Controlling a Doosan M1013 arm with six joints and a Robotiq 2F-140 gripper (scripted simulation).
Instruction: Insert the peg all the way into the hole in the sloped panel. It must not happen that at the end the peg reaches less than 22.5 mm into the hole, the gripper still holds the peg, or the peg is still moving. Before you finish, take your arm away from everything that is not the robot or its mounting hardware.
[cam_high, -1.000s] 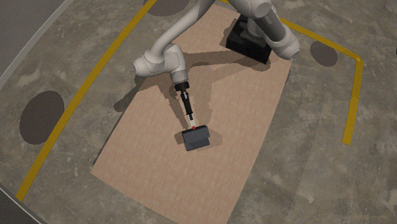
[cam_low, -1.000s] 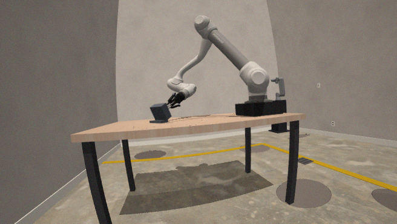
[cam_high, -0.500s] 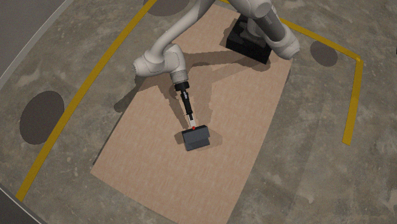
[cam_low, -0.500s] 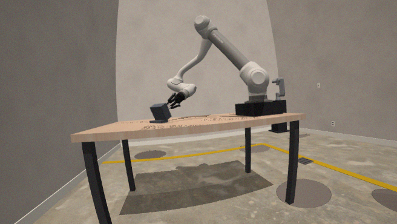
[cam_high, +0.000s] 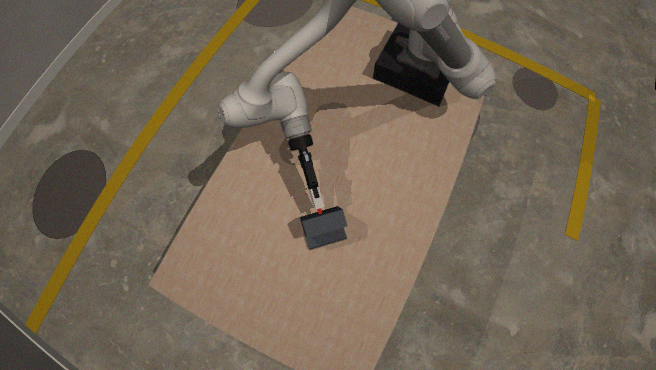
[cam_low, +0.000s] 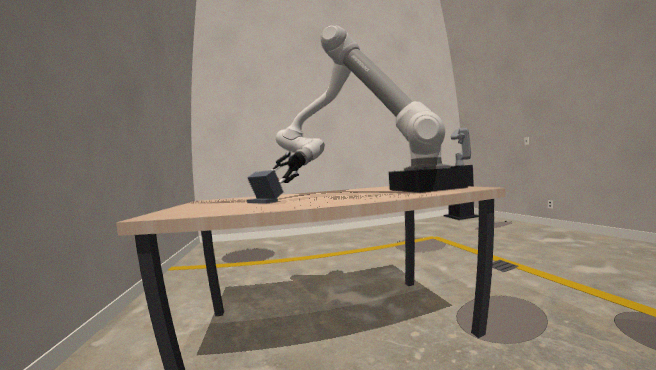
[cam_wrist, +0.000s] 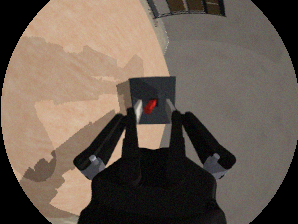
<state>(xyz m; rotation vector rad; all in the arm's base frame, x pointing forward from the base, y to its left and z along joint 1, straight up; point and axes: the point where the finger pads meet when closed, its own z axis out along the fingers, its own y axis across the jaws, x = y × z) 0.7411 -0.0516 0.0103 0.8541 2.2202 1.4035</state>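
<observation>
The red peg lies 20 mm to the left of my hand, 20 mm below it and 20 mm ahead of it.
</observation>
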